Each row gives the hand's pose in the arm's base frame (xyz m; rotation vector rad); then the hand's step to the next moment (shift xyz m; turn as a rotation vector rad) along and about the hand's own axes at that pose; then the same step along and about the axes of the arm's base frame.
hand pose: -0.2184 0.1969 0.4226 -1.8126 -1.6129 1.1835
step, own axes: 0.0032 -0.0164 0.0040 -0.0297 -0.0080 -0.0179
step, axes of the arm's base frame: -0.0129 0.0059 0.0098 0.0113 -0.0227 0.0250
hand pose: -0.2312 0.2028 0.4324 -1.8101 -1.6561 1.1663
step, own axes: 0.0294 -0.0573 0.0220 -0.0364 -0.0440 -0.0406
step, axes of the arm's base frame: -0.0537 0.0346 0.0234 0.0083 -0.0167 0.0675
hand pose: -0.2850 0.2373 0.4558 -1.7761 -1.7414 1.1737
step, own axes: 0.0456 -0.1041 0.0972 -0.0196 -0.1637 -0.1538
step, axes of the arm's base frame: -0.1455 0.0326 0.0108 0.0189 0.0485 0.2194
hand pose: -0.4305 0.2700 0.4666 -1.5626 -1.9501 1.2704
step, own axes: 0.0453 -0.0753 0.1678 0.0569 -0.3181 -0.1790
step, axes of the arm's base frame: -0.1819 -0.0306 -0.0430 -0.0820 0.1289 0.3363
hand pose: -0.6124 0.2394 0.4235 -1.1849 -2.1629 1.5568
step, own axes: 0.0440 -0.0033 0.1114 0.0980 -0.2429 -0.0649
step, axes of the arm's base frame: -0.0963 -0.0459 -0.0546 -0.1406 0.0878 0.2129
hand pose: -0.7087 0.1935 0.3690 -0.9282 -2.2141 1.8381
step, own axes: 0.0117 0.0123 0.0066 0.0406 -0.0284 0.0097
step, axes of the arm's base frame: -0.0078 0.0014 -0.0164 -0.0478 0.0107 0.0121
